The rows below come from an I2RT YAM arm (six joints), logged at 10 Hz.
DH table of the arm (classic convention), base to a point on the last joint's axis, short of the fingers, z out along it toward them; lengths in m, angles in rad. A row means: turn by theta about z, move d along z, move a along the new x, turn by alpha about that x. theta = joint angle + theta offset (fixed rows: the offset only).
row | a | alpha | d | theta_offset
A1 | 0.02 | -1.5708 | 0.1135 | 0
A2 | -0.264 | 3.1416 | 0 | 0
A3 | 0.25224 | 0 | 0 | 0.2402
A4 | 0.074 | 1.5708 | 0 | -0.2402
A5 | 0 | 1.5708 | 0 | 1.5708
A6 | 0 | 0 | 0.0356 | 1.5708
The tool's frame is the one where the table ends.
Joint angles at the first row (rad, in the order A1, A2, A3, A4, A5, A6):
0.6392, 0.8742, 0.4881, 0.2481, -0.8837, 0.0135
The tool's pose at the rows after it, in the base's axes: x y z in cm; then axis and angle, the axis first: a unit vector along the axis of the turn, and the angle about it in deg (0 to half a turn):
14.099 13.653 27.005 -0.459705 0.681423 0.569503 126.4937
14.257 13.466 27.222 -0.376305 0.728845 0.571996 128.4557
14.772 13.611 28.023 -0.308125 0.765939 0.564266 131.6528
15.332 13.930 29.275 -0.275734 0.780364 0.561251 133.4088
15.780 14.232 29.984 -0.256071 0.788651 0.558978 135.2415
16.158 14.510 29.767 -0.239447 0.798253 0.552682 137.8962
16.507 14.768 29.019 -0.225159 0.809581 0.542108 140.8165
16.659 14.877 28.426 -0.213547 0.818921 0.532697 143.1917
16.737 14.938 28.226 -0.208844 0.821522 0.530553 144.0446
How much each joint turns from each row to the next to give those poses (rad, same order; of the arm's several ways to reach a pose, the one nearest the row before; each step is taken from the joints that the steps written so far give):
0.0000, -0.0229, -0.0004, 0.0043, 0.0862, 0.1595
0.0000, -0.0134, 0.0092, -0.0313, 0.0939, 0.1423
-0.0001, 0.0172, 0.0572, -0.0882, 0.0682, 0.1007
0.0001, 0.0290, 0.0687, -0.0625, 0.0271, 0.0507
0.0000, 0.0274, 0.0473, -0.0435, 0.0084, 0.0328
-0.0001, 0.0271, 0.0183, -0.0336, 0.0008, 0.0245
0.0000, 0.0282, 0.0030, -0.0297, 0.0004, 0.0148
0.0001, 0.0164, 0.0012, -0.0310, 0.0011, 0.0111
0.0000, 0.0073, 0.0004, -0.0068, -0.0007, 0.0069

